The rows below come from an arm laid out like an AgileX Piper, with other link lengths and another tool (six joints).
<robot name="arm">
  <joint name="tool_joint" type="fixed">
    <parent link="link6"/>
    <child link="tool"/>
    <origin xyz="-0.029 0.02 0.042" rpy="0 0.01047 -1.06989"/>
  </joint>
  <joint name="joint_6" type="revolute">
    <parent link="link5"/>
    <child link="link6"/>
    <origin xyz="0 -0.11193 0" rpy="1.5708 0 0"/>
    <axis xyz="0 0 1"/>
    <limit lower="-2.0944" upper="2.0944"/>
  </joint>
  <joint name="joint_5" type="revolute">
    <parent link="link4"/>
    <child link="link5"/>
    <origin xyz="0 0 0" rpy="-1.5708 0 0"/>
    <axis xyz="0 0 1"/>
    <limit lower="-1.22" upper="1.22"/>
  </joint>
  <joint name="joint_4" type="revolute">
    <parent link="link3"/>
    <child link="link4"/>
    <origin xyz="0.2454 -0.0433 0" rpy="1.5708 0 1.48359"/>
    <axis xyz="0 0 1"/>
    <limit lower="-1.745" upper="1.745"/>
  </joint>
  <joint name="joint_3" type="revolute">
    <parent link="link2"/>
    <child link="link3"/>
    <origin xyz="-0.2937 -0.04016 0" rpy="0 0 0"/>
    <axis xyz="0 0 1"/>
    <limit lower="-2.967" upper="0"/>
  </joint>
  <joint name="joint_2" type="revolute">
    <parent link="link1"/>
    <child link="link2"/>
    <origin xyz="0 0 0" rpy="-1.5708 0 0"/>
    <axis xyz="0 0 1"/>
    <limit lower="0" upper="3.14"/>
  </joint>
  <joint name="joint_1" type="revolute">
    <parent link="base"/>
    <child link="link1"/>
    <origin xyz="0 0 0.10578" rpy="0 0 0"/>
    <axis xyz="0 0 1"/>
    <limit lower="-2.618" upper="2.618"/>
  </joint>
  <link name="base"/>
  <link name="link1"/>
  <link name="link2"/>
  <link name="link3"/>
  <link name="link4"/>
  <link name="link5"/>
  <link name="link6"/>
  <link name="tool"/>
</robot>
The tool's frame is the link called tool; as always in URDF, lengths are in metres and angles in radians.
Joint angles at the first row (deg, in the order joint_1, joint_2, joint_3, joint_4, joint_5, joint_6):
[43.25, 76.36, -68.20, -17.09, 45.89, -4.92]
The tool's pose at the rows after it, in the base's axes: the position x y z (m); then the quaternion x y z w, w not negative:
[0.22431, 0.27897, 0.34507, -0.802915, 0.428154, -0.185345, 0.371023]
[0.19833, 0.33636, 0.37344, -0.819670, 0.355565, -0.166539, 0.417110]
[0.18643, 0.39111, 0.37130, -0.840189, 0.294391, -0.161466, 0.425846]
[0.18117, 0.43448, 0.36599, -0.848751, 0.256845, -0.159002, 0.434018]
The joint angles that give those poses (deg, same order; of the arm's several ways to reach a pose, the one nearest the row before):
[52.00, 78.31, -75.61, -16.74, 45.61, -4.25]
[59.99, 83.97, -85.42, -16.42, 45.13, -6.08]
[64.74, 92.31, -94.21, -16.28, 44.73, -9.65]
[67.41, 99.76, -102.30, -16.02, 44.41, -12.06]

